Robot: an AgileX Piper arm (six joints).
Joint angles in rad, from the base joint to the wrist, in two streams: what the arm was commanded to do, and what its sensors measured. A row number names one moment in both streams.
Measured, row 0:
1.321, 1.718, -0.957, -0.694, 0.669, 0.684
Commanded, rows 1 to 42:
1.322, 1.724, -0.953, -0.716, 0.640, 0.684
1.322, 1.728, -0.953, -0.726, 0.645, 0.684
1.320, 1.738, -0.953, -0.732, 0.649, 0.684
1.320, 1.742, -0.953, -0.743, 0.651, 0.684
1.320, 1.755, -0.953, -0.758, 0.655, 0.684
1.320, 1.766, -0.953, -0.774, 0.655, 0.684
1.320, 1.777, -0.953, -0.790, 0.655, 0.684
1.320, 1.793, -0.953, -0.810, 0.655, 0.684
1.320, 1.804, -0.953, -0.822, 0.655, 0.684
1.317, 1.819, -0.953, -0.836, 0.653, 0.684
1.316, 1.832, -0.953, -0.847, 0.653, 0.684
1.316, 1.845, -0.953, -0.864, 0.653, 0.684
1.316, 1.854, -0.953, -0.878, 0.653, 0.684
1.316, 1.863, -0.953, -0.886, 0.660, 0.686
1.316, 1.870, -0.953, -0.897, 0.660, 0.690
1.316, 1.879, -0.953, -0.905, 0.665, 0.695
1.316, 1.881, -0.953, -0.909, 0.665, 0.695
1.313, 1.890, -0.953, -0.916, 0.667, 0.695
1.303, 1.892, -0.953, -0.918, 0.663, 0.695
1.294, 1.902, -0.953, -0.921, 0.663, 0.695
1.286, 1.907, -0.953, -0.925, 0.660, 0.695
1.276, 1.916, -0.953, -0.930, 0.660, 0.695
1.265, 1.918, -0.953, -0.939, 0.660, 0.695
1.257, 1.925, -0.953, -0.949, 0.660, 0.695
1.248, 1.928, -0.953, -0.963, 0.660, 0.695
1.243, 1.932, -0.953, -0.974, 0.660, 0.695
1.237, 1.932, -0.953, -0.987, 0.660, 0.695
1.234, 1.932, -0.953, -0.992, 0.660, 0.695
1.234, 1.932, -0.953, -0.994, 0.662, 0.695
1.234, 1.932, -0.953, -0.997, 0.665, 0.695
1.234, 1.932, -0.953, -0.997, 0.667, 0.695
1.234, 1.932, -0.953, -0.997, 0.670, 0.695
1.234, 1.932, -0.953, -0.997, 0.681, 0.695
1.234, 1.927, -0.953, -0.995, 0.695, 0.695
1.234, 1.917, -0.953, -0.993, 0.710, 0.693
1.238, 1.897, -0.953, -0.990, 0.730, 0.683
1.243, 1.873, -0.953, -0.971, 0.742, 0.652
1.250, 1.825, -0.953, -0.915, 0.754, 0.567
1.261, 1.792, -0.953, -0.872, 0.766, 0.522
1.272, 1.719, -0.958, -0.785, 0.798, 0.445
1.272, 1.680, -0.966, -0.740, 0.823, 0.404
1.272, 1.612, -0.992, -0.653, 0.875, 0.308
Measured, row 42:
1.264, 1.775, -0.956, -0.854, 0.741, 0.501
